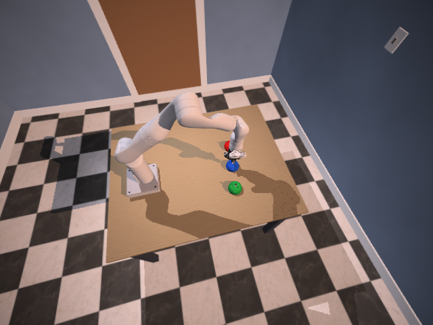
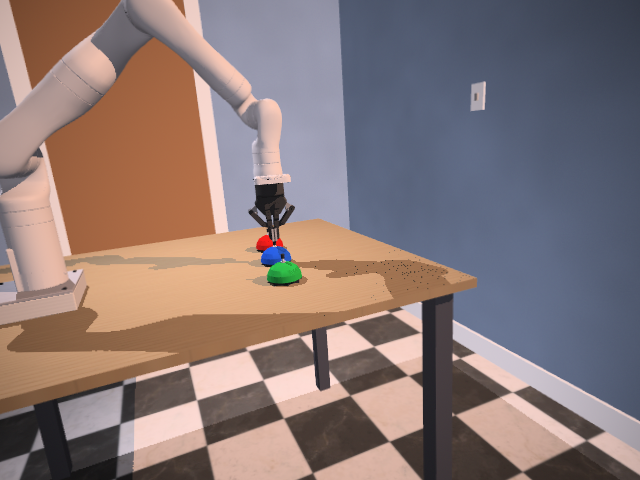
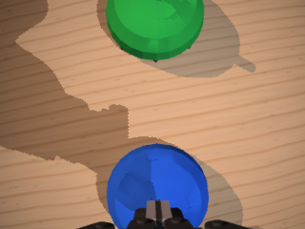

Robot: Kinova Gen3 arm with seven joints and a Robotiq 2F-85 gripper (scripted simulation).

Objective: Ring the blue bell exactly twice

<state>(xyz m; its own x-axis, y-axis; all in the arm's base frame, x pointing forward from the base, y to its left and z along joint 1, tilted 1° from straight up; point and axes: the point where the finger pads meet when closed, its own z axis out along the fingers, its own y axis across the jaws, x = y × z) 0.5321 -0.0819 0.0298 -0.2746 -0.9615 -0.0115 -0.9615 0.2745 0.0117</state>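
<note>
The blue bell is 40 mm below my hand. Also, from my hand: green bell (40 mm behind, 150 mm to the right, 40 mm below); red bell (40 mm ahead, 150 mm to the left, 40 mm below).
</note>
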